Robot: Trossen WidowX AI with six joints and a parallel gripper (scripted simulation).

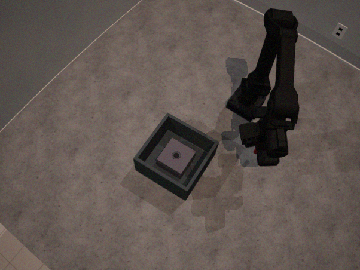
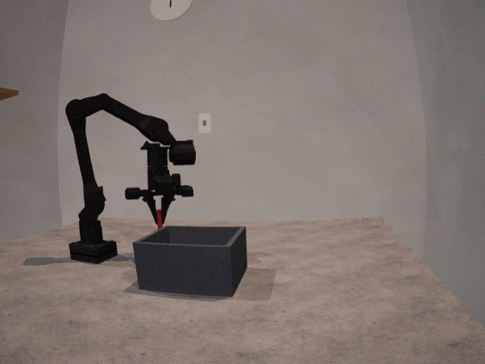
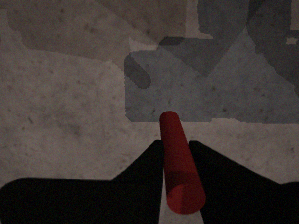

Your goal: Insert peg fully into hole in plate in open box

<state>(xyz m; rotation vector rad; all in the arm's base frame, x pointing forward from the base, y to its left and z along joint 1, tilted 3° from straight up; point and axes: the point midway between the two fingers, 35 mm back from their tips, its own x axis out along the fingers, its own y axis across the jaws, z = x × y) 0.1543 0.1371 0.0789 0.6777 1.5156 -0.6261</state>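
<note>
My gripper is now 190 mm short of the plate, 180 mm to the left of it and 70 mm above it. Round my hand: dark grey box (190 mm ahead, 180 mm to the right, 90 mm below); red peg (40 mm below).
</note>
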